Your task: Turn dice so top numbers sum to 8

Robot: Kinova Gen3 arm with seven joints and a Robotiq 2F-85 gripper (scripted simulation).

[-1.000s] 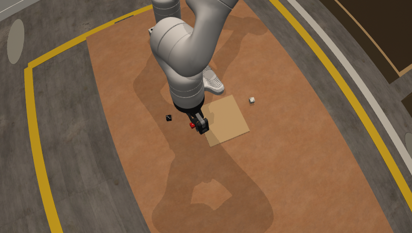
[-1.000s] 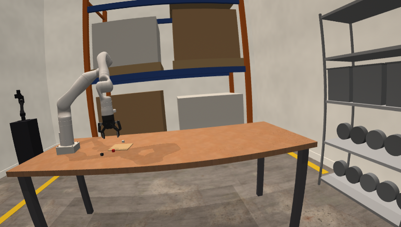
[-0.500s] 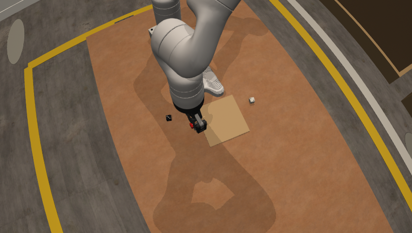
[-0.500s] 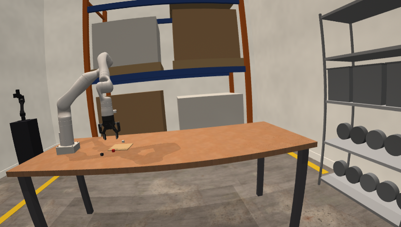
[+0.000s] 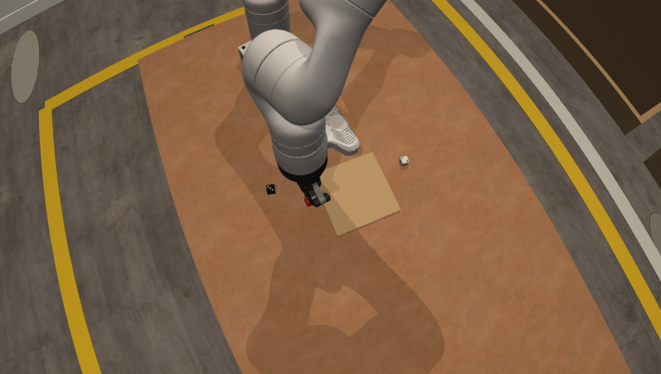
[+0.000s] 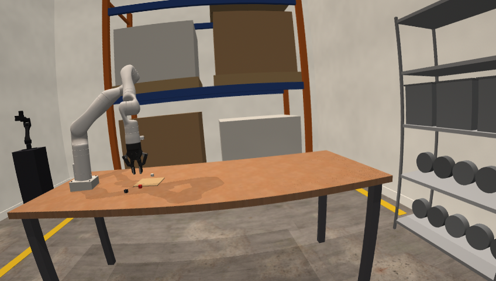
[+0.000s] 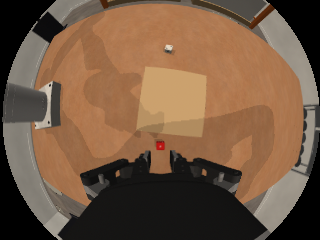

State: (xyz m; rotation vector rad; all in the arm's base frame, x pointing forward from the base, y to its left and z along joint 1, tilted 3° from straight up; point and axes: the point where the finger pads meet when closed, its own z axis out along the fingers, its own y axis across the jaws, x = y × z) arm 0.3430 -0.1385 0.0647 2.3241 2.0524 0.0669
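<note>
The red die lies 90 mm below my hand. Round my hand: black die: 60 mm behind, 50 mm to the right, 90 mm below; tan mat: 40 mm ahead, 90 mm to the left, 90 mm below; white die: 50 mm ahead, 210 mm to the left, 90 mm below.
</note>
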